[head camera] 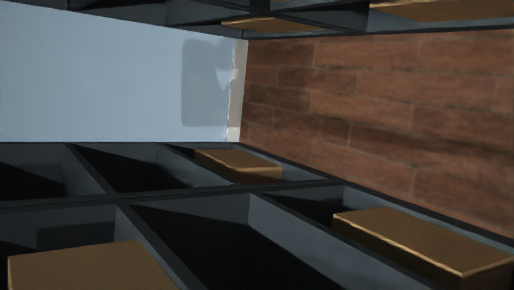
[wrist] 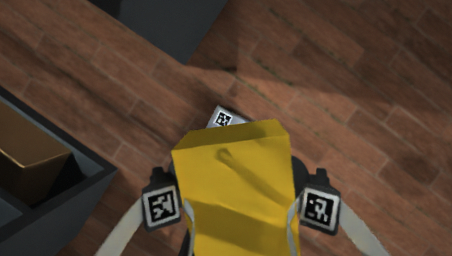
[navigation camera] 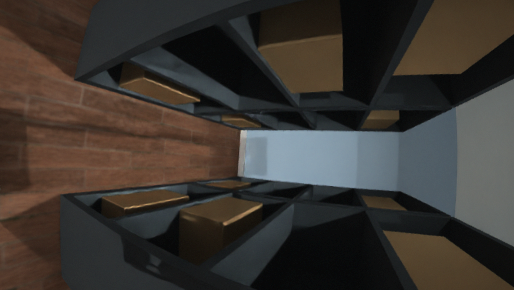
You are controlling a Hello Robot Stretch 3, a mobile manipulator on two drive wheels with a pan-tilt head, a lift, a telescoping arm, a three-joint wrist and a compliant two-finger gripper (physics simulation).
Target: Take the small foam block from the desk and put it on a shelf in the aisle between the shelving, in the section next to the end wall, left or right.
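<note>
My gripper is shut on the yellow foam block, seen from above in the wrist view, high over the floor between two dark shelving units. The left shelving fills the bottom of the sideways head view and the top of the sideways navigation view. The right shelving is opposite. Both run to the pale blue end wall. In the left section next to that wall, a brown box lies on the lowest shelf, with dark compartments above it. The desk does not show.
More brown boxes stand in the nearer shelf sections. In the wrist view, a shelving corner with a brown box is at the left, and a dark panel is at the top. Brown plank floor runs between the shelves.
</note>
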